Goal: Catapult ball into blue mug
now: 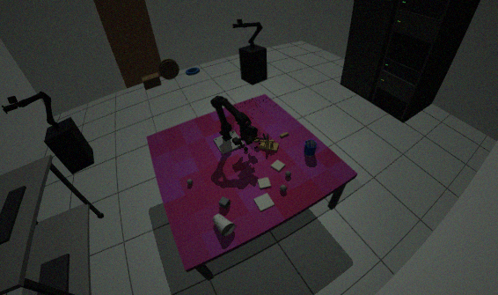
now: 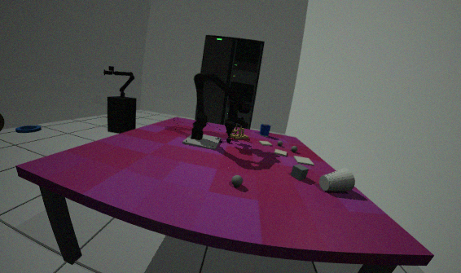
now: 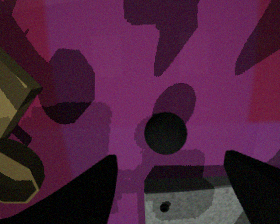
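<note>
Right now the dark ball is 40 mm below my gripper tip. From my gripper tip the other things lie so: catapult: 40 mm ahead, 150 mm to the left; then tan block: 60 mm ahead, 350 mm to the left, 40 mm below; then blue mug: 340 mm ahead, 360 mm to the left, 20 mm below.
</note>
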